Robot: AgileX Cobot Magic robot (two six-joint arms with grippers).
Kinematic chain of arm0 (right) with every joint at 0, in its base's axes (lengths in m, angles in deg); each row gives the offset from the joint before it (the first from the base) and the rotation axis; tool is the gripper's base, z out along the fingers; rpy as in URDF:
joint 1: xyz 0 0 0.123 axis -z
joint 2: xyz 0 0 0 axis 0.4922 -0.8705 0
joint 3: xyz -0.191 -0.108 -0.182 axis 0.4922 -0.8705 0
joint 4: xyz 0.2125 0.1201 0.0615 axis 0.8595 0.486 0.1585
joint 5: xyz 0 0 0 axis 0.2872 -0.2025 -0.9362
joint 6: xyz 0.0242 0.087 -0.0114 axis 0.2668 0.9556 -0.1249
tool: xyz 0 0 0 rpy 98.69 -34.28 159.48
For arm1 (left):
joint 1: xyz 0 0 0.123 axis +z
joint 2: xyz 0 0 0 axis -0.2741 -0.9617 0
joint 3: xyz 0.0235 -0.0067 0.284 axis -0.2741 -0.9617 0
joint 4: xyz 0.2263 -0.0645 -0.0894 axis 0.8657 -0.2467 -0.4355
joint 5: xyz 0 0 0 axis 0.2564 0.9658 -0.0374
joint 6: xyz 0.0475 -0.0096 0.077 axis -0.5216 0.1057 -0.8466
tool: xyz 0 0 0 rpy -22.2 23.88 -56.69
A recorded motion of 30 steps. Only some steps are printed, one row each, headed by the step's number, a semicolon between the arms.
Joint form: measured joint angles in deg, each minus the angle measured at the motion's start. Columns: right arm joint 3, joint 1, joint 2, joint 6, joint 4, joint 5; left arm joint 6, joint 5, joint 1, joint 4, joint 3, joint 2.
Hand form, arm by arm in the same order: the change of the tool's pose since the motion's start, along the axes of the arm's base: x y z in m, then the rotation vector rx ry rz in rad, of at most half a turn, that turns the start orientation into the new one. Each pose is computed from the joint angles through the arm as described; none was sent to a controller.
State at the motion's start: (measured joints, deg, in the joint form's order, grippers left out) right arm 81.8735 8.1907 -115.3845 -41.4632 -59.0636 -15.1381; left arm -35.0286 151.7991 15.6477 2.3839 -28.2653 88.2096
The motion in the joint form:
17: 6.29 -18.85 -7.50 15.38 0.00 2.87; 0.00 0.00 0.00 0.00 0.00 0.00
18: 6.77 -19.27 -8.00 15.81 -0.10 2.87; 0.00 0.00 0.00 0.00 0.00 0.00
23: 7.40 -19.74 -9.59 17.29 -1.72 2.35; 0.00 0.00 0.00 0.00 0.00 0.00
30: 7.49 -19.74 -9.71 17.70 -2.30 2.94; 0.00 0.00 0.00 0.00 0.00 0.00
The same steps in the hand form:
17: -0.0048 0.0694 0.0019 0.0011 0.0274 0.0563; 0.0000 0.0000 0.0000 0.0000 0.0000 0.0000
18: -0.0039 0.0720 0.0021 -0.0007 0.0281 0.0571; 0.0000 0.0000 0.0000 0.0000 0.0000 0.0000
23: -0.0009 0.0741 -0.0016 -0.0373 0.0371 0.0534; 0.0000 0.0000 0.0000 0.0000 0.0000 0.0000
30: 0.0007 0.0744 -0.0018 -0.0391 0.0247 0.0490; 0.0000 0.0000 0.0000 0.0000 0.0000 0.0000

